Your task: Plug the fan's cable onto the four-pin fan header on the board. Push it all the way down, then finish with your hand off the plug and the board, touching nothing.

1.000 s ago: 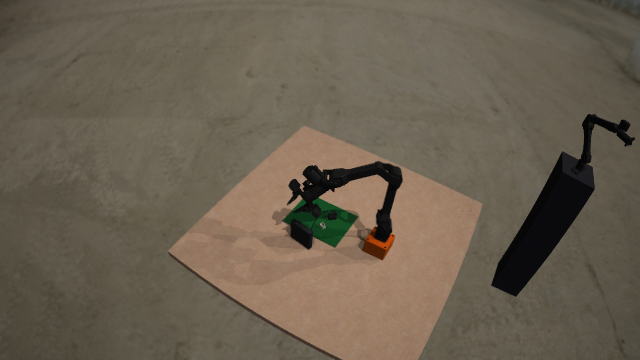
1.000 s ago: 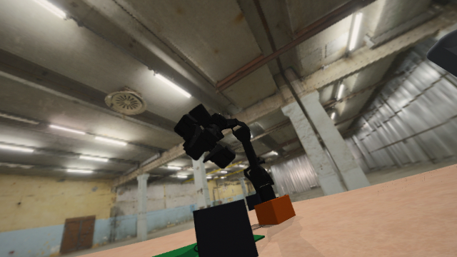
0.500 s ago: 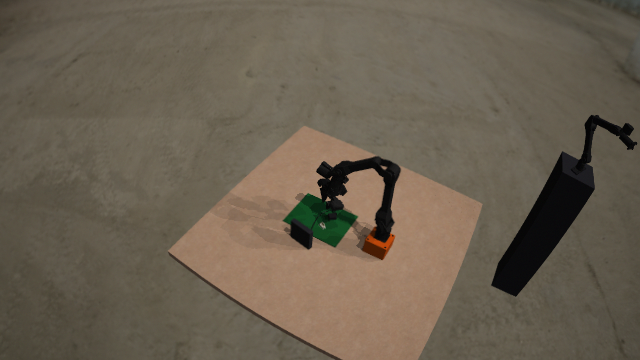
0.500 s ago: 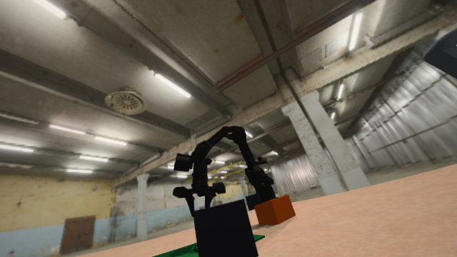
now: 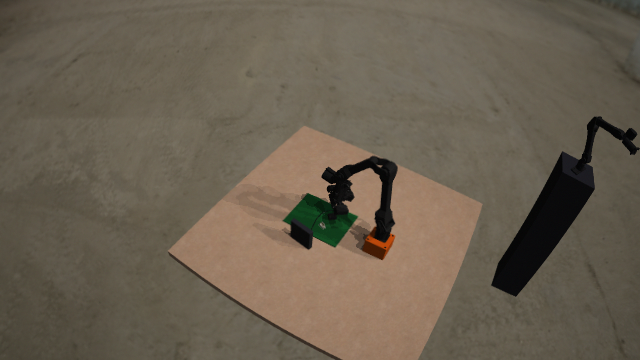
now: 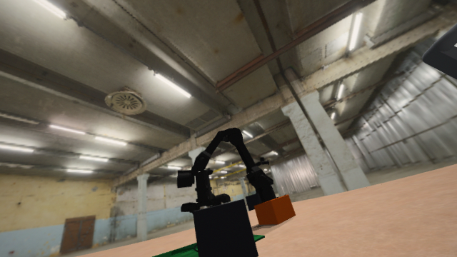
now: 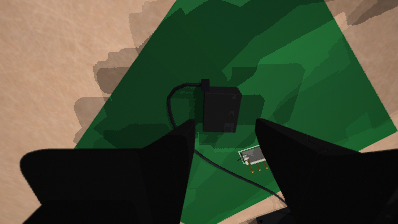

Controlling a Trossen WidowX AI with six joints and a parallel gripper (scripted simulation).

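My gripper tip is now 4 cm above the black fan plug, 1 cm to the right of it and 1 cm short of it. From my gripper tip the other things lie so: black fan: 22 cm to the left, 5 cm ahead, 1 cm above; then green board: 6 cm below, 5 cm ahead, 4 cm to the left; then white four-pin header: 8 cm to the left, 5 cm below, 2 cm ahead.
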